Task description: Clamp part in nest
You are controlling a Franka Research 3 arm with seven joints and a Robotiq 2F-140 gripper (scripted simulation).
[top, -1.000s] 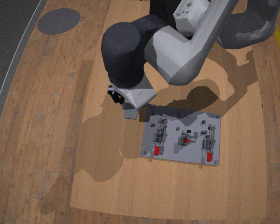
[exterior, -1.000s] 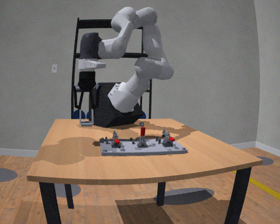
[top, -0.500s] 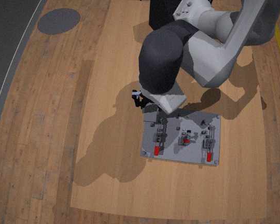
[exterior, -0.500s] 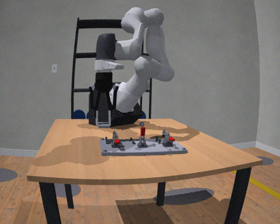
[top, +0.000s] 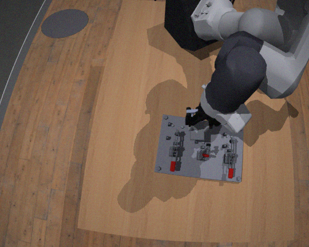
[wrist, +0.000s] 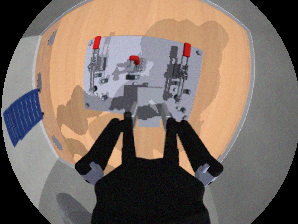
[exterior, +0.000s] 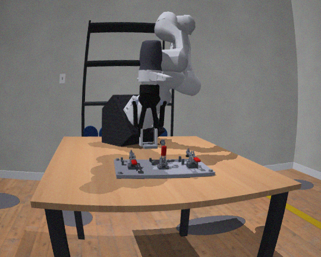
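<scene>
The grey fixture plate is 40 mm ahead of my hand, 60 mm to the left of it and 110 mm below it. Round my hand: grey part: 30 mm below.
</scene>
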